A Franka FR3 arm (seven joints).
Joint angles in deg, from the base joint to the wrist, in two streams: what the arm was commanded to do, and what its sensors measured. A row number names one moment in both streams.
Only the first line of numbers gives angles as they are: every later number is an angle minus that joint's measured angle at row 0.
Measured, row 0: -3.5, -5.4, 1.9, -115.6, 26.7, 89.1, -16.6
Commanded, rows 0 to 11: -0.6, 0.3, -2.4, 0.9, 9.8, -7.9, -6.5; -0.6, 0.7, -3.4, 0.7, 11.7, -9.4, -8.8; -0.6, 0.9, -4.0, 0.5, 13.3, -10.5, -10.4; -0.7, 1.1, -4.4, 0.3, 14.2, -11.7, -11.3; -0.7, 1.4, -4.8, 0.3, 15.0, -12.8, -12.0; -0.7, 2.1, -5.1, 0.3, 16.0, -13.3, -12.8; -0.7, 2.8, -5.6, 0.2, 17.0, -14.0, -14.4; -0.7, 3.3, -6.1, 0.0, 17.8, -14.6, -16.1; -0.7, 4.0, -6.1, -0.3, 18.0, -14.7, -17.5; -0.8, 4.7, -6.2, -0.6, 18.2, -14.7, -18.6; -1.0, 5.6, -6.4, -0.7, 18.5, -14.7, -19.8; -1.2, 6.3, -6.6, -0.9, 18.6, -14.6, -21.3
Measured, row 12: -0.3, 4.0, -6.2, -0.3, 16.5, -13.4, -16.8
